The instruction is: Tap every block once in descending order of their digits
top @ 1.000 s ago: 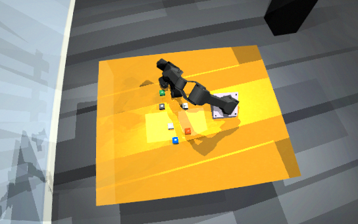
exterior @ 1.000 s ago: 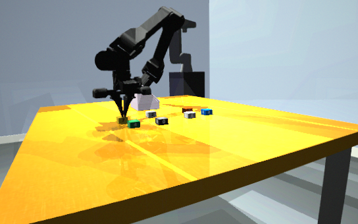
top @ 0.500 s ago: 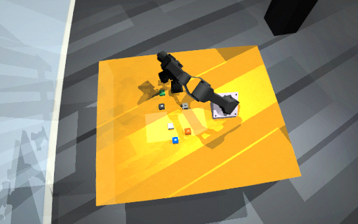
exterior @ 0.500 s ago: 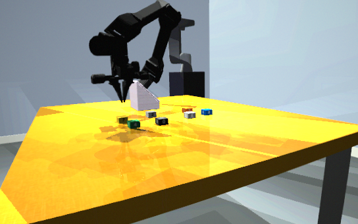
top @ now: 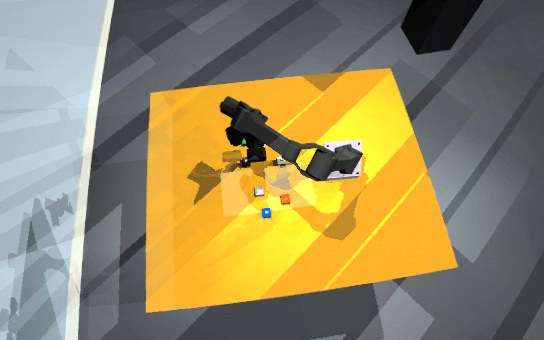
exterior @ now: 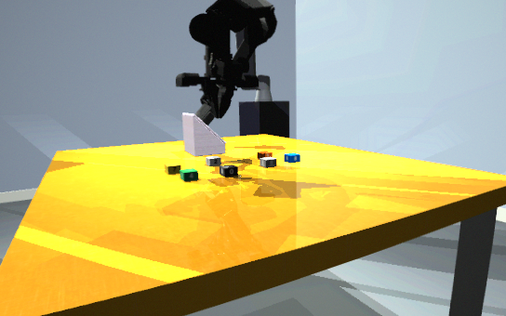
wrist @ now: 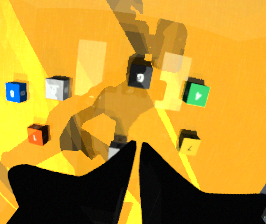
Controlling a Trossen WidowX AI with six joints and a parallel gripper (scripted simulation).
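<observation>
Now: gripper tip 2 cm short of the grey block, 13 cm to the right of it and 12 cm above it. Round my gripper tip: green block (2 cm ahead, 9 cm to the right, 12 cm below); then white block (9 cm behind, 3 cm to the left, 12 cm below); then black block (4 cm ahead, 12 cm below).
</observation>
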